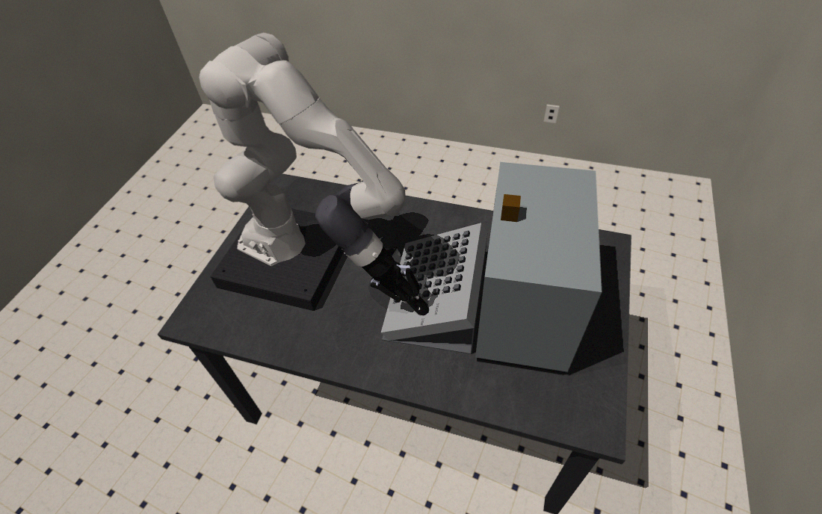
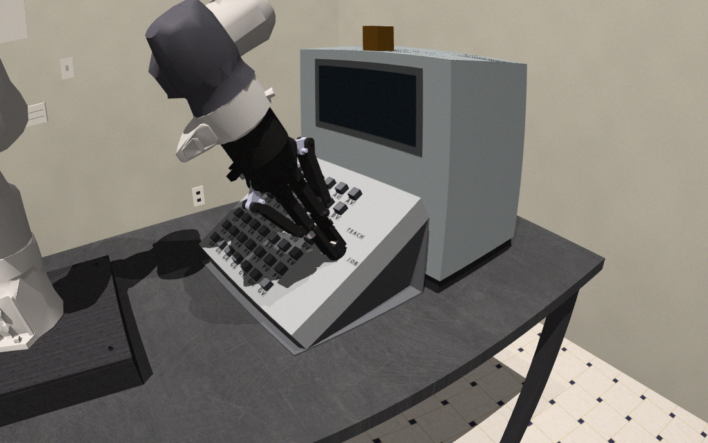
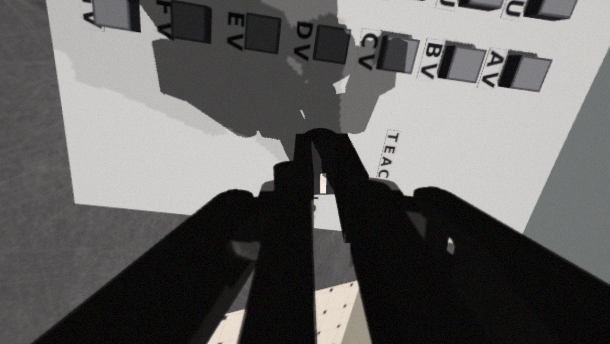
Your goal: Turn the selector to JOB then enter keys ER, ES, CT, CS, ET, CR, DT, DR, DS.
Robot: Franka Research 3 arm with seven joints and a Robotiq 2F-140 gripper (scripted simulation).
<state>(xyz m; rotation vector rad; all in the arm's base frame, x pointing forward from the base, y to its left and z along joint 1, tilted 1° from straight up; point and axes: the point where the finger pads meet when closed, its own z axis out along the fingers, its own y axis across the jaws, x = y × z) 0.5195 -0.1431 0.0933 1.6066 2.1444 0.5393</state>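
My gripper is now 20 mm above the black selector knob and 10 mm short of it. The rest, counted from my hand: grey keypad console (120 mm to the left, 70 mm below, 20 mm ahead).
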